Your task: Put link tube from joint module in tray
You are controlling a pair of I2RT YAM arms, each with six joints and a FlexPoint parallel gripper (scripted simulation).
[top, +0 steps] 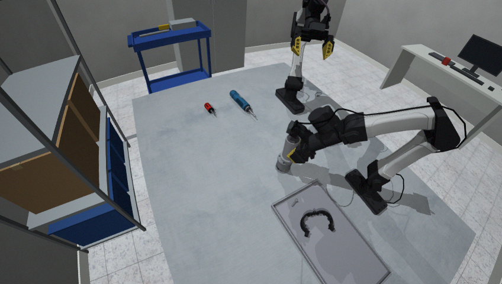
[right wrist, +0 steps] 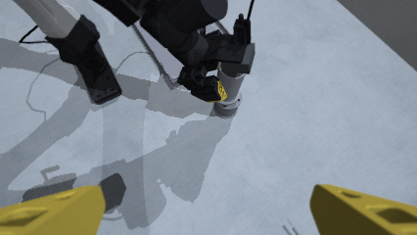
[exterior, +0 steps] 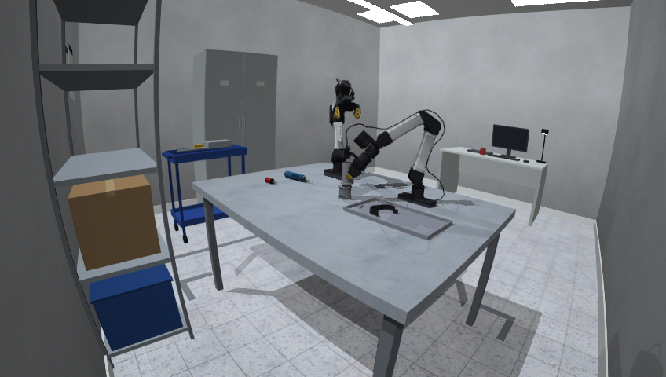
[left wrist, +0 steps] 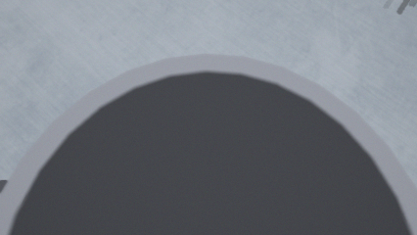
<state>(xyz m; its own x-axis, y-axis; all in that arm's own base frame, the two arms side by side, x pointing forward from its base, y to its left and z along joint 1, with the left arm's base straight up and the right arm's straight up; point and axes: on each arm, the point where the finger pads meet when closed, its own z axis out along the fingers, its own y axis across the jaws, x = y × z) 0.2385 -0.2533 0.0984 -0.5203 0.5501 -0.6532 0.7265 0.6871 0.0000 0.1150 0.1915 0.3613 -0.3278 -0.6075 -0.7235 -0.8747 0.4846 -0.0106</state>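
Right now my left hand is 10 mm to the left of the grey joint module and 80 mm above it. The rest, counted from my left hand: grey link tube 10 mm above; small metal part 50 mm ahead, 150 mm to the left, 100 mm below; tray 10 mm ahead, 330 mm to the left, 100 mm below.
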